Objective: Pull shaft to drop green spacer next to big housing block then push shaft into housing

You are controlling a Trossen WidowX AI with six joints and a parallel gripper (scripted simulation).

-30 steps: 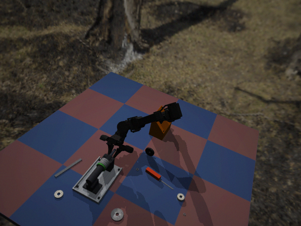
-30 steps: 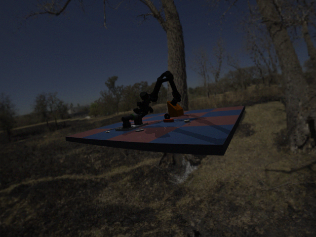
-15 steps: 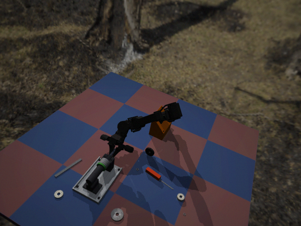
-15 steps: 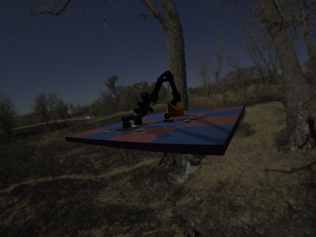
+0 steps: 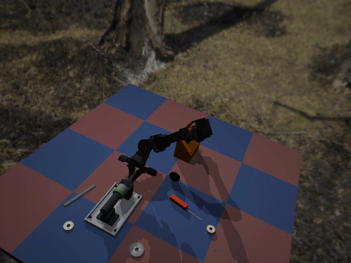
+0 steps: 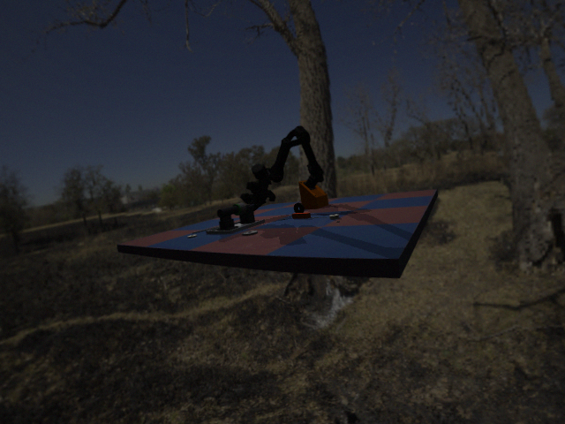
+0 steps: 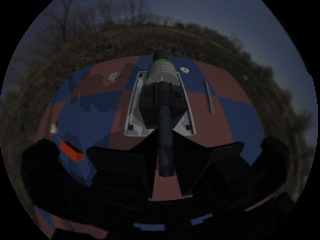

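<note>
My gripper tip is 3 cm short of the dark shaft and 2 cm below it. From my gripper tip the other things lie so: grey bar (14 cm ahead, 17 cm to the right, 5 cm below); then green spacer (10 cm ahead, 2 cm above); then black wheel (17 cm behind, 16 cm to the left, 3 cm below).
</note>
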